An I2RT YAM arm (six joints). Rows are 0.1 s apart.
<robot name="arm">
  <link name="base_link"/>
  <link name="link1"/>
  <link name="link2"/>
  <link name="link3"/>
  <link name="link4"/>
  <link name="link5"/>
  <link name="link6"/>
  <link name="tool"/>
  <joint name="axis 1" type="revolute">
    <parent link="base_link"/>
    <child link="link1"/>
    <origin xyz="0 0 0.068" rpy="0 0 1.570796"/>
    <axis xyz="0 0 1"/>
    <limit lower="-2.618" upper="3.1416"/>
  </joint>
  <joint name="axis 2" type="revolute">
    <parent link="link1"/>
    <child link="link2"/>
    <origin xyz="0.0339 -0.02 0.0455" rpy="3.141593 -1.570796 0"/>
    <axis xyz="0 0 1"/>
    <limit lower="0" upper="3.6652"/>
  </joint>
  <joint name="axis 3" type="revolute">
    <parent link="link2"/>
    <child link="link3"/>
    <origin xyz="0 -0.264 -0.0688" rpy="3.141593 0 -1.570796"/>
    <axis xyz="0 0 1"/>
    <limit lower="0" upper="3.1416"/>
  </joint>
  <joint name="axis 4" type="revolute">
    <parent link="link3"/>
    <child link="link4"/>
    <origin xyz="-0.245 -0.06 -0.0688" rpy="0 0 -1.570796"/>
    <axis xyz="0 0 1"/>
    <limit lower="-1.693" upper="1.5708"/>
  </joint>
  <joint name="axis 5" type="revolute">
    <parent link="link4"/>
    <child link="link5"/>
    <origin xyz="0.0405 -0.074 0.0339" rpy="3.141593 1.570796 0"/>
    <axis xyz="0 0 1"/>
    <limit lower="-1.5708" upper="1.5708"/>
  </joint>
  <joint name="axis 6" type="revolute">
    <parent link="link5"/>
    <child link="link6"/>
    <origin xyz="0 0.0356 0.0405" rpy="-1.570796 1.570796 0"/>
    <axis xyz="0 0 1"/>
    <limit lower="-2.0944" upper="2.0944"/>
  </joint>
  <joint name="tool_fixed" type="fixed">
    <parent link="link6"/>
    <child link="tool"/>
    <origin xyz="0 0 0" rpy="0 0 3.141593"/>
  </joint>
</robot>
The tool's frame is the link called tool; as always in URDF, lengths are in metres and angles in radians.
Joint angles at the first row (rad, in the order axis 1, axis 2, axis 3, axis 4, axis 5, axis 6):
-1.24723 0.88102 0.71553 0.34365 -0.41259 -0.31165
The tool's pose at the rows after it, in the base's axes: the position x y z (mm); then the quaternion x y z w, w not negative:
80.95 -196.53 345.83 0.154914 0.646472 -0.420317 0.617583
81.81 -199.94 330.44 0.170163 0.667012 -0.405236 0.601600
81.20 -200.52 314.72 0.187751 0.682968 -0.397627 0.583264
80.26 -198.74 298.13 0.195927 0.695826 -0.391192 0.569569
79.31 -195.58 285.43 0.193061 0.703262 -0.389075 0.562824
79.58 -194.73 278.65 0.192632 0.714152 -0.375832 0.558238
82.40 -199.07 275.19 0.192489 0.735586 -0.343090 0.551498
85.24 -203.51 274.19 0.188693 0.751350 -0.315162 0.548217
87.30 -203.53 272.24 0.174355 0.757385 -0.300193 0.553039
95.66 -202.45 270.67 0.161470 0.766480 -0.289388 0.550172
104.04 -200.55 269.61 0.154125 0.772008 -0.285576 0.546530
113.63 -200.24 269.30 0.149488 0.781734 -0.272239 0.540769
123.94 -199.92 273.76 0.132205 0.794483 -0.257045 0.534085
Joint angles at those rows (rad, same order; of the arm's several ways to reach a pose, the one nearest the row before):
-1.24710 0.89278 0.70500 0.31484 -0.41135 -0.31134
-1.24725 0.90436 0.67751 0.28374 -0.40409 -0.32061
-1.24719 0.90392 0.64064 0.25963 -0.38056 -0.33144
-1.24715 0.89655 0.59126 0.25686 -0.37046 -0.34490
-1.24715 0.88474 0.54526 0.27101 -0.37357 -0.36196
-1.24711 0.88547 0.53267 0.25076 -0.38926 -0.36792
-1.24713 0.91813 0.55967 0.18576 -0.42897 -0.37300
-1.24711 0.95074 0.58966 0.13467 -0.46882 -0.37941
-1.24385 0.95986 0.59057 0.12887 -0.50778 -0.38968
-1.20554 0.97406 0.59878 0.11363 -0.49900 -0.40405
-1.16364 0.98360 0.60316 0.10850 -0.46980 -0.41003
-1.12169 1.00604 0.62351 0.08186 -0.44818 -0.41100
-1.08101 1.03052 0.66644 0.02838 -0.44485 -0.43269

